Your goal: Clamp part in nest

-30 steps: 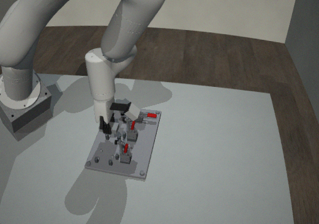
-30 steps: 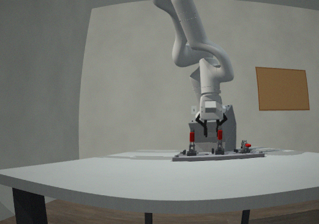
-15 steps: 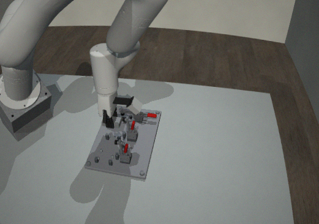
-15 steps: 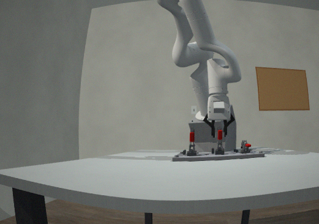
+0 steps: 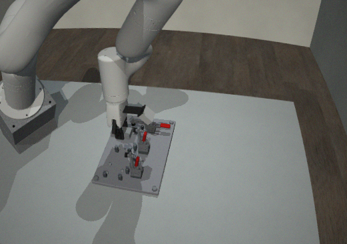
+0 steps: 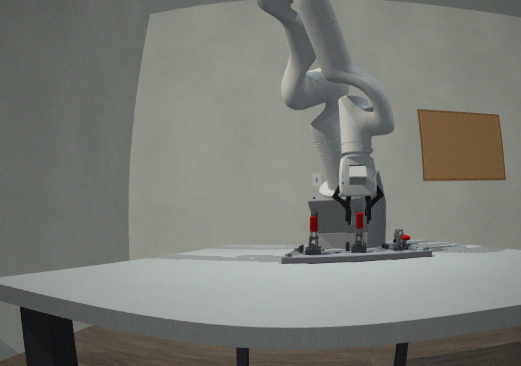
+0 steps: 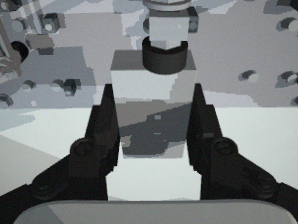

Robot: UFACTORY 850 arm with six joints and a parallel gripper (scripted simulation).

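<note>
The fixture plate is 5 cm ahead of my hand, 1 cm to the right of it and 9 cm below it. Round my hand: part 1 cm below.
</note>
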